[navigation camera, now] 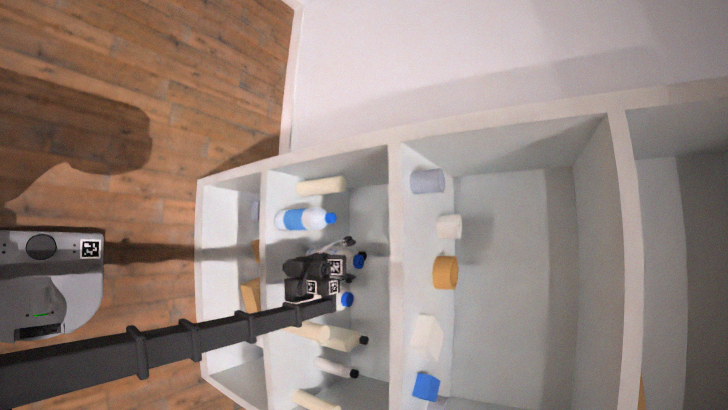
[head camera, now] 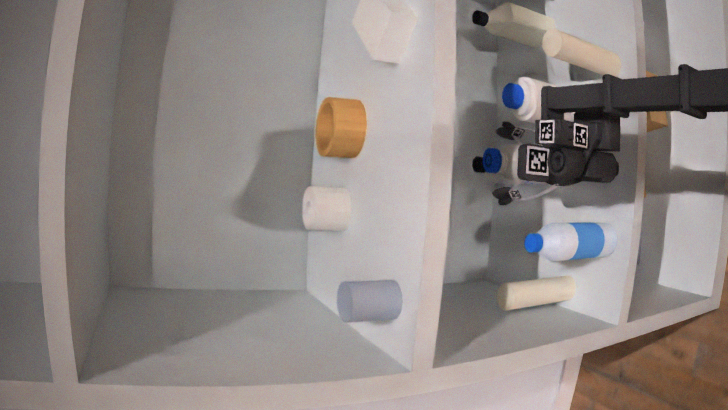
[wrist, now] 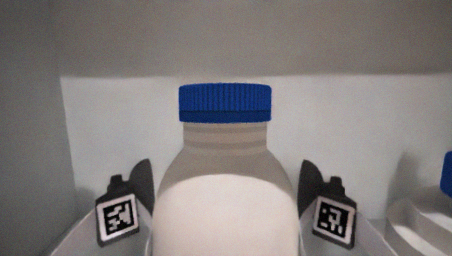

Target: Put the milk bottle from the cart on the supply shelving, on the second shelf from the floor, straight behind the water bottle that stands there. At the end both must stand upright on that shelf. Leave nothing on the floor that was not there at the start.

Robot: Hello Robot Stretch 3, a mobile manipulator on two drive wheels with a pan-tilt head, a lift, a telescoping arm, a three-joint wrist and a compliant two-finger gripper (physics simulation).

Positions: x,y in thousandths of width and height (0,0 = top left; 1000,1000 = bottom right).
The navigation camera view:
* my gripper: 484,633
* orange ring: 612,657
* cream bottle: 469,828
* grey cylinder: 586,443
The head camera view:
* my gripper: 685,396
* orange ring: 469,301
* white roll: 446,509
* grey cylinder: 491,735
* supply shelving: 222,394
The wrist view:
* my gripper: 501,701
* supply shelving: 789,373
